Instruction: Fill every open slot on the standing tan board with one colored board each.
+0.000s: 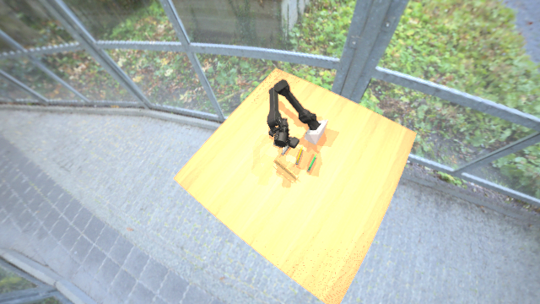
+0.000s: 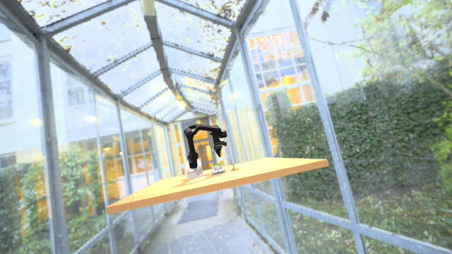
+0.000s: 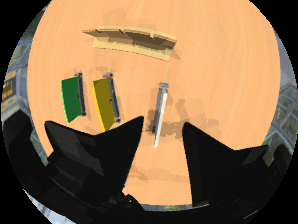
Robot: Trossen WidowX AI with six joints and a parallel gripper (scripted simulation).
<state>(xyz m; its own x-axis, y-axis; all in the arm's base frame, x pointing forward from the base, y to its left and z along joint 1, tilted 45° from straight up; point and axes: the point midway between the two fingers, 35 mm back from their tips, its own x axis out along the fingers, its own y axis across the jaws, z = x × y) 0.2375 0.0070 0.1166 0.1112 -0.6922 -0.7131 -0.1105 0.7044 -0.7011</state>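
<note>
Right now my gripper tip is 10 cm above the grey board, 3 cm past it and 1 cm to the left of it. Also, from my gripper tip: green board: 20 cm to the left, 10 cm below, 5 cm behind; tan board: 11 cm below, 10 cm ahead, 9 cm to the left; yellow board: 10 cm to the left, 10 cm below, 4 cm behind.
</note>
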